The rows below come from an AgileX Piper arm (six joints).
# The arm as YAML. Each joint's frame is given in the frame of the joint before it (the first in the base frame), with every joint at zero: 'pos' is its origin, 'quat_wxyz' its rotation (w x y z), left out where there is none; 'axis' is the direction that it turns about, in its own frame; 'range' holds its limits. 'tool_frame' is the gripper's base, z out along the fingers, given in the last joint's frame.
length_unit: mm
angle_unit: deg
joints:
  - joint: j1
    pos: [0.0, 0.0, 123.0]
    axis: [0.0, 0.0, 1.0]
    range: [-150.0, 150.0]
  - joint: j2
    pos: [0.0, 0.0, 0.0]
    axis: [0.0, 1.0, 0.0]
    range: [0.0, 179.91]
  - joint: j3
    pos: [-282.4, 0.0, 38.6]
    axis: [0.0, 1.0, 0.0]
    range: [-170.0, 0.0]
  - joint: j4
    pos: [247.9, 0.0, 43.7]
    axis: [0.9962, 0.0, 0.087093]
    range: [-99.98, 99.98]
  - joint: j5
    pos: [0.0, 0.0, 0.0]
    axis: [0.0, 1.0, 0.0]
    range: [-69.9, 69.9]
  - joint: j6
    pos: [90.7, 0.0, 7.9]
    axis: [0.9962, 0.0, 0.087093]
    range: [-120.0, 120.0]
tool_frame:
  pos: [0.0, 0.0, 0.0]
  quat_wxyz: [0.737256, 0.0, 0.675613, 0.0]
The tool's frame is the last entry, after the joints.
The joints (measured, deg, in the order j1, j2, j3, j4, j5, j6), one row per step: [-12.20, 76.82, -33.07, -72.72, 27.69, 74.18]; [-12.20, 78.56, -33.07, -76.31, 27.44, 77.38]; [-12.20, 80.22, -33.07, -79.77, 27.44, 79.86]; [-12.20, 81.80, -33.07, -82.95, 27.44, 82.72]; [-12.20, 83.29, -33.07, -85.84, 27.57, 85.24]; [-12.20, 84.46, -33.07, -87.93, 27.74, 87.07]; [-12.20, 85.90, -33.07, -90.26, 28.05, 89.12]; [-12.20, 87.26, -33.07, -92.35, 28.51, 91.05]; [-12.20, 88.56, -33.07, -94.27, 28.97, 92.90]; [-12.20, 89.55, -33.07, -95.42, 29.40, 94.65]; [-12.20, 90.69, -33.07, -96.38, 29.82, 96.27]
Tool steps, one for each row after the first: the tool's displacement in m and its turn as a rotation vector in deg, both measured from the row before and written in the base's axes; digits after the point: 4 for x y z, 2 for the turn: [0.0041, -0.0013, -0.0054, -0.61, 0.38, 0.36]; [0.0036, -0.0013, -0.0052, -0.96, 0.76, 0.65]; [0.0034, -0.0011, -0.0051, -0.53, 0.40, 0.29]; [0.0029, -0.0010, -0.0050, -0.55, 0.47, 0.29]; [0.0021, -0.0008, -0.0040, -0.40, 0.43, 0.19]; [0.0024, -0.0010, -0.0051, -0.47, 0.60, 0.16]; [0.0020, -0.0011, -0.0048, -0.48, 0.55, 0.00]; [0.0018, -0.0010, -0.0047, -0.41, 0.48, -0.04]; [0.0011, -0.0008, -0.0037, -0.02, 0.11, -0.52]; [0.0011, -0.0007, -0.0045, 0.07, 0.29, -0.56]
